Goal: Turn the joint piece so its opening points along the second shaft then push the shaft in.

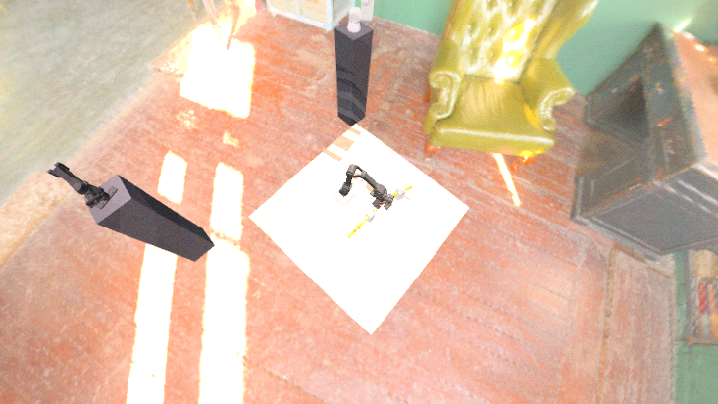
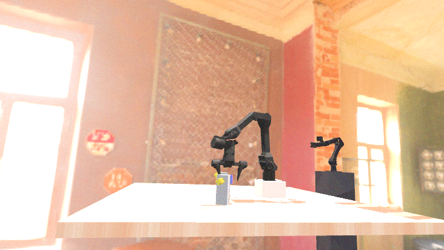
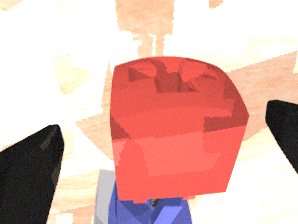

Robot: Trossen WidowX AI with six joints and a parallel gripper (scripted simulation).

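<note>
The red joint piece is 1 cm above my gripper tip.
</note>
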